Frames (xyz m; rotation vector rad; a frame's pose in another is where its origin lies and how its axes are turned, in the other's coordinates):
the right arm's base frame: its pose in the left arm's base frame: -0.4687 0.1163 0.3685 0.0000 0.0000 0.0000
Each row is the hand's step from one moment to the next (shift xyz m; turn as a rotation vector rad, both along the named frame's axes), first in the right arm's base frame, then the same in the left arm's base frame.
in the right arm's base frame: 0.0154 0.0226 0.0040 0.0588 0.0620 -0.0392
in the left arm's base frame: 0.0154 0.0226 0.0040 0.0588 0.0620 -0.0392
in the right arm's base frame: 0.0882 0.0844 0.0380 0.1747 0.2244 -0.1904
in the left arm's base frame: 0.0882 0.0844 0.0380 0.1747 0.2244 -0.1904
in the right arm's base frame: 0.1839 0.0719 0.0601 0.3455 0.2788 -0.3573
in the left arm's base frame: 0.1839 0.0719 0.0601 0.3455 0.2788 -0.3573
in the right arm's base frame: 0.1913 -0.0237 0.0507 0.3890 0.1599 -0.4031
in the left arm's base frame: 0.1913 -0.0237 0.0507 0.3890 0.1599 -0.4031
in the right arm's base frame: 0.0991 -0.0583 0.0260 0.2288 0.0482 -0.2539
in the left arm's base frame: 0.0991 -0.0583 0.0260 0.2288 0.0482 -0.2539
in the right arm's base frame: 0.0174 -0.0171 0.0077 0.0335 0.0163 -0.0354
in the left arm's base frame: 0.0174 -0.0171 0.0077 0.0335 0.0163 -0.0354
